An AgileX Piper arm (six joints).
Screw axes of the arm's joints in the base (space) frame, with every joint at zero. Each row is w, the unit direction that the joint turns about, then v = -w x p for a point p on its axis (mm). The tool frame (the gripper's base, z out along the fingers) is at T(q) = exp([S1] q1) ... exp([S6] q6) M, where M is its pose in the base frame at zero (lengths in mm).
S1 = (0, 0, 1, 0, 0, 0)
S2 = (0, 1, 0, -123, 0, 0)
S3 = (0, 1, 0, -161.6, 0, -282.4)
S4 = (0.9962, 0, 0.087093, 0, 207.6, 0)
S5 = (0, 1, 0, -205.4, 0, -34.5)
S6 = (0.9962, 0, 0.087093, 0, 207.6, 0)
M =
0.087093 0 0.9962 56.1
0 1 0 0
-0.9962 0 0.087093 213.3
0 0 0 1
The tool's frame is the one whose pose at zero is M.
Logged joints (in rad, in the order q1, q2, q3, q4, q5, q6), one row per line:
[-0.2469 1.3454 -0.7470 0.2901 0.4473 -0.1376]
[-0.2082 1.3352 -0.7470 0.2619 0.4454 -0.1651]
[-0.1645 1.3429 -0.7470 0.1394 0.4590 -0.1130]
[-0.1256 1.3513 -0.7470 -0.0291 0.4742 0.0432]
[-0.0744 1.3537 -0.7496 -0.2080 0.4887 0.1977]
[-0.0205 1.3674 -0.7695 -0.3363 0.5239 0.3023]
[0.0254 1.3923 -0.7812 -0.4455 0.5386 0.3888]
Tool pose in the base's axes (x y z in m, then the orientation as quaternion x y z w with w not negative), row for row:
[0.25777 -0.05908 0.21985 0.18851 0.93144 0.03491 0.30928]
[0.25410 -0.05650 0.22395 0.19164 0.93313 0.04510 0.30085]
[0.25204 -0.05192 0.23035 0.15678 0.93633 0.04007 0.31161]
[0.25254 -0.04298 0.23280 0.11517 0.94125 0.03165 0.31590]
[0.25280 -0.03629 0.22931 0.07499 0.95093 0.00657 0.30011]
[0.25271 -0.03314 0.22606 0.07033 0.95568 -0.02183 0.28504]
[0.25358 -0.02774 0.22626 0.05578 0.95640 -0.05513 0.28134]
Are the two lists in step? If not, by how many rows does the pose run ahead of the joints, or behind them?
The pose runs 2 rows behind the joints: the pose in row i belongs to the joints in row i - 2.
